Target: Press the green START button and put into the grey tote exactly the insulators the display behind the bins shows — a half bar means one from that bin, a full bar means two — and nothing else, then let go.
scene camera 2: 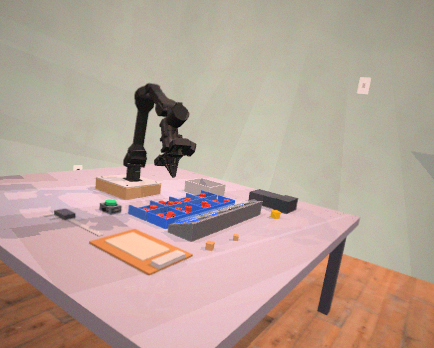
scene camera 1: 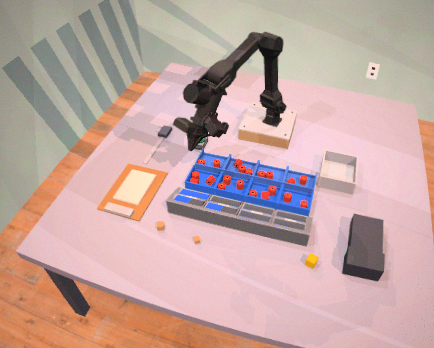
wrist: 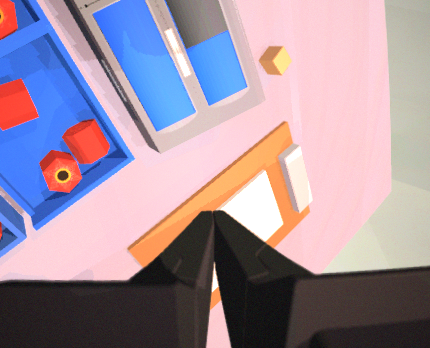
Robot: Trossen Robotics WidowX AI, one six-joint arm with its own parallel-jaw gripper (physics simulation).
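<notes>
My gripper (scene camera 1: 191, 148) (scene camera 2: 173, 176) (wrist: 212, 221) is shut and empty, raised above the table near the bins' button-side end. The blue bins (scene camera 1: 295, 209) (scene camera 2: 150, 219) (wrist: 30, 39) hold red insulators. In the wrist view, the end bin beside the display shows a lying insulator (wrist: 16, 104) and two in its corner. The display (scene camera 1: 240, 222) (scene camera 2: 220, 220) (wrist: 210, 116) shows a full blue bar and a half bar in its end column, and a short blue bar in the adjoining column. The green START button (scene camera 2: 110, 202) is partly hidden in scene camera 1. No insulator shows in the grey tote (scene camera 1: 339, 170) (scene camera 2: 204, 188).
An orange clipboard (scene camera 1: 160, 175) (scene camera 2: 100, 241) (wrist: 225, 185) lies beyond the display's end. Small wooden cubes (scene camera 1: 160, 226) (scene camera 2: 210, 245) (wrist: 276, 60) and a yellow cube (scene camera 1: 311, 260) (scene camera 2: 275, 214) lie before the display. A dark block (scene camera 1: 363, 247) (scene camera 2: 273, 201) stands on the tote side.
</notes>
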